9 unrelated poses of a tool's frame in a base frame.
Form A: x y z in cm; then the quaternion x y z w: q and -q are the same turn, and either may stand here.
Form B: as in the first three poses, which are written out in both.
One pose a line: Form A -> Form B
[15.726 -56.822 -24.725 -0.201 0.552 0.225 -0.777] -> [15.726 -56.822 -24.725 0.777 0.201 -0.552 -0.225]
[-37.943 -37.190 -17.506 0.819 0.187 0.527 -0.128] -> [-37.943 -37.190 -17.506 0.128 -0.819 -0.187 -0.527]
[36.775 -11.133 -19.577 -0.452 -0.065 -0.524 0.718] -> [36.775 -11.133 -19.577 0.718 -0.452 -0.065 -0.524]
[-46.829 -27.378 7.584 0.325 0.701 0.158 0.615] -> [-46.829 -27.378 7.584 0.615 0.325 0.701 0.158]
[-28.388 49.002 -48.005 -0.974 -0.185 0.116 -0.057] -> [-28.388 49.002 -48.005 0.057 0.974 0.185 -0.116]
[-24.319 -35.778 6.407 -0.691 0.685 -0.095 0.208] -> [-24.319 -35.778 6.407 0.208 -0.691 0.685 -0.095]
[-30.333 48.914 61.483 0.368 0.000 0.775 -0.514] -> [-30.333 48.914 61.483 0.514 -0.368 0.000 -0.775]
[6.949 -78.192 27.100 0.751 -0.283 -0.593 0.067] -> [6.949 -78.192 27.100 0.067 0.751 -0.283 -0.593]
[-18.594 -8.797 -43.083 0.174 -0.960 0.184 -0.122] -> [-18.594 -8.797 -43.083 0.122 -0.174 0.960 -0.184]
